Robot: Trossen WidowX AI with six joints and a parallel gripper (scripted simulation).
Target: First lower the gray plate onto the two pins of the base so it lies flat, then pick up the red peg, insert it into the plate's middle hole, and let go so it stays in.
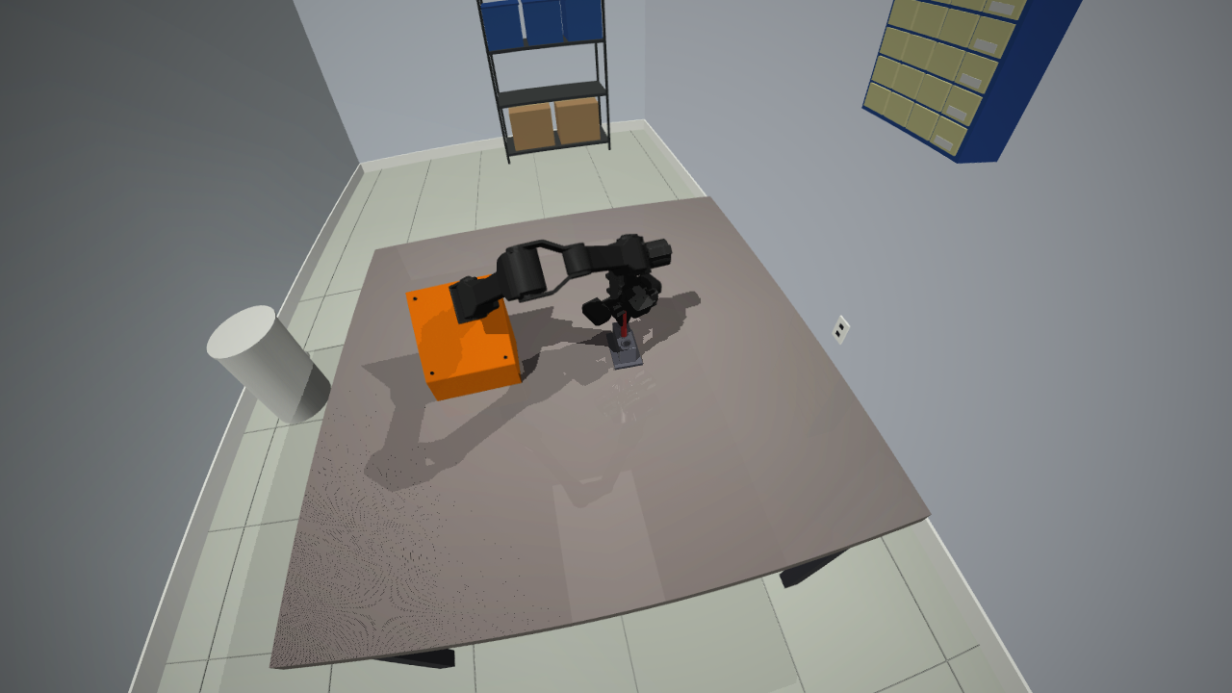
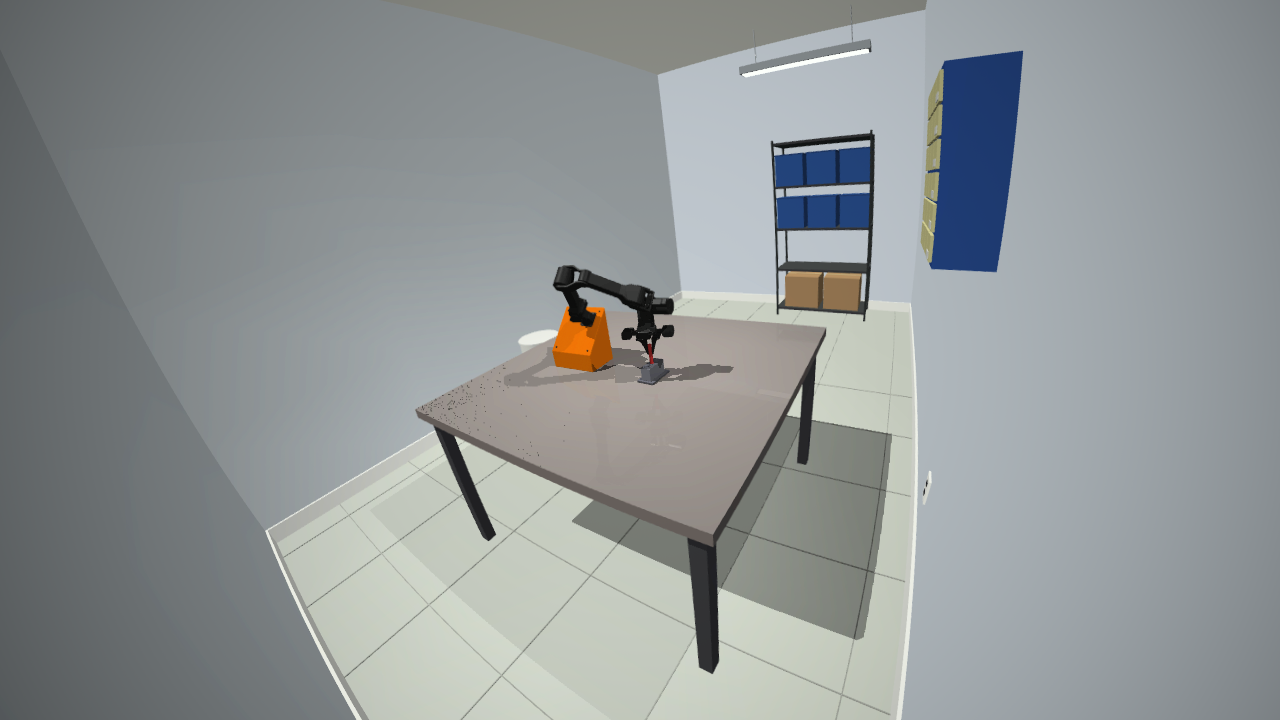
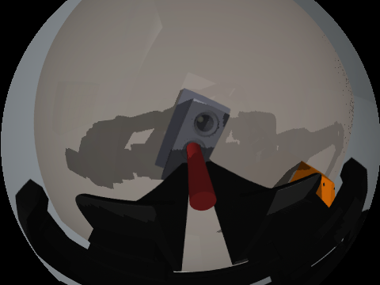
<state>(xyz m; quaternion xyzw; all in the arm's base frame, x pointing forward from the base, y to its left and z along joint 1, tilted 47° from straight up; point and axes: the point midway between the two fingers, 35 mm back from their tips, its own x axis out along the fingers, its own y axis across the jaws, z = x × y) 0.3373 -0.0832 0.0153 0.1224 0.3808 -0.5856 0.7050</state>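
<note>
Right now my gripper tip is right at the red peg. Also, from my gripper tip: gray plate: 50 mm below.
</note>
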